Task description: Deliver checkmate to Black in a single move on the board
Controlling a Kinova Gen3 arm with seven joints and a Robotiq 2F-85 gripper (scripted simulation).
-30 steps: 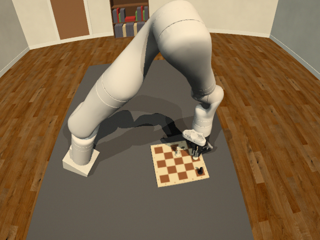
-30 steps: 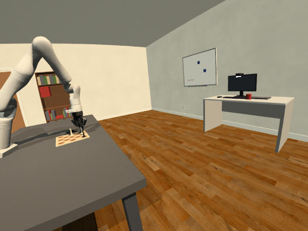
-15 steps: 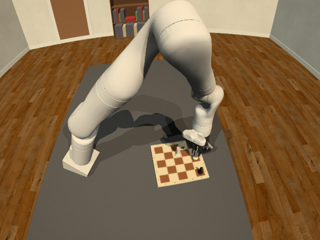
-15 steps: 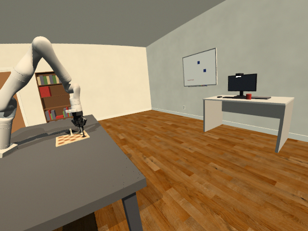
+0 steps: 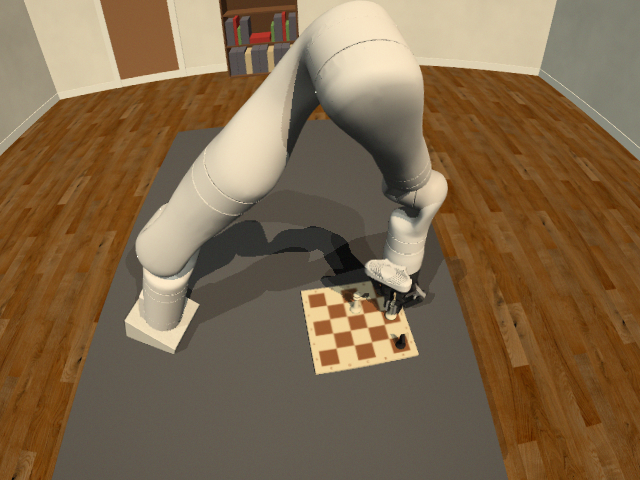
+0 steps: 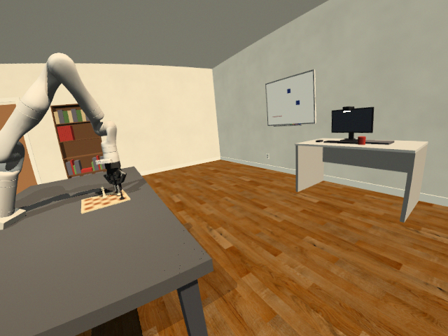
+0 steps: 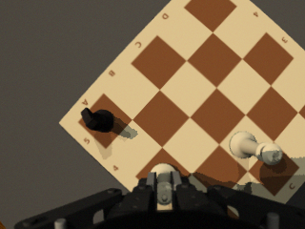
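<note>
The small white piece lies 10 mm below my hand. Round my hand: black king: 20 mm behind, 70 mm to the left, 10 mm below; chessboard: 70 mm behind, 20 mm to the right, 50 mm below; tall white piece: 80 mm behind, 10 mm to the left, 10 mm below.
</note>
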